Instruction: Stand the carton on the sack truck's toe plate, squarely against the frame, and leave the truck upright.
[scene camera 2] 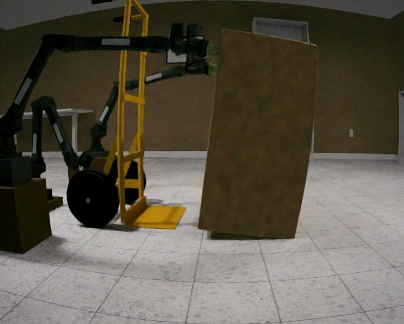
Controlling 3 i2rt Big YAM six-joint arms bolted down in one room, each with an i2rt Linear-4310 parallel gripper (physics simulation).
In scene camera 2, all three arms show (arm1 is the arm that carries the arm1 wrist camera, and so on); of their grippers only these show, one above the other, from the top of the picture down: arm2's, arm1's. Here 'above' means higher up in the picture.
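The tall brown carton [261, 135] stands on the floor right of the toe plate, apart from it. It leans slightly to the right, its lower left edge a little off the floor. The yellow sack truck [134, 99] stands upright on its black wheels, its toe plate [157, 217] flat and bare. Arm2's gripper [212, 49] is at the carton's upper left side; arm1's gripper [212, 68] is just below it in the picture. The carton's edge partly hides both sets of green fingertips, so their opening cannot be told. Arm3's gripper does not show.
Arm2 [115, 42] reaches across the truck's upper frame. Arm1 [105, 112] stands behind the truck, and arm3 [59, 132] bends down toward the left wheel [95, 192]. A brown pedestal [25, 215] stands at left. A white table [74, 131] and a grey bin [280, 21] are farther back.
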